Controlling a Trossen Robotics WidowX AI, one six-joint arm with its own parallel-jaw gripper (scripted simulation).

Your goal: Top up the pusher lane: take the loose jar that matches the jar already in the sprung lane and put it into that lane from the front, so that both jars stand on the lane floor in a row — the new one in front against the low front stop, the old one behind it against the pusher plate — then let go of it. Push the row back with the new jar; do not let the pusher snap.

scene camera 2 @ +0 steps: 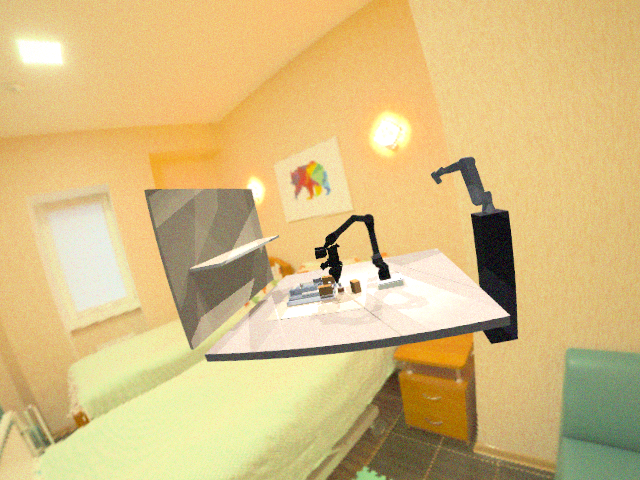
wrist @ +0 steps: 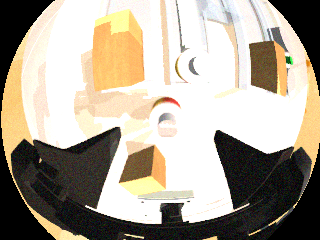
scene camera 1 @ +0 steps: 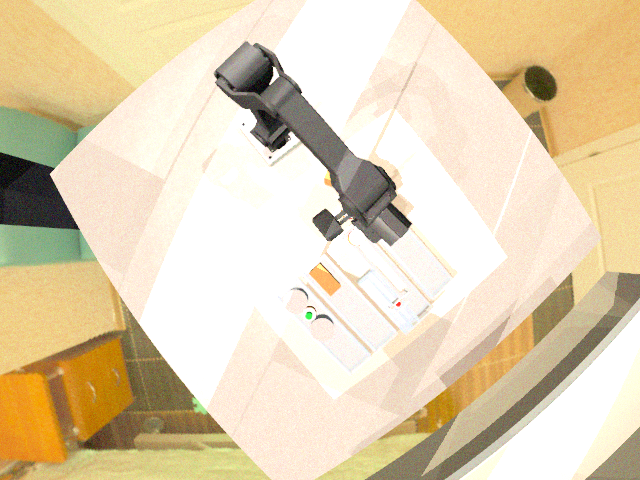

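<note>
My gripper (scene camera 1: 351,209) is open, and there's nothing held in it. The wrist view has a white jar (wrist: 167,118) in it, and there you'd also see my gripper (wrist: 169,133).
</note>
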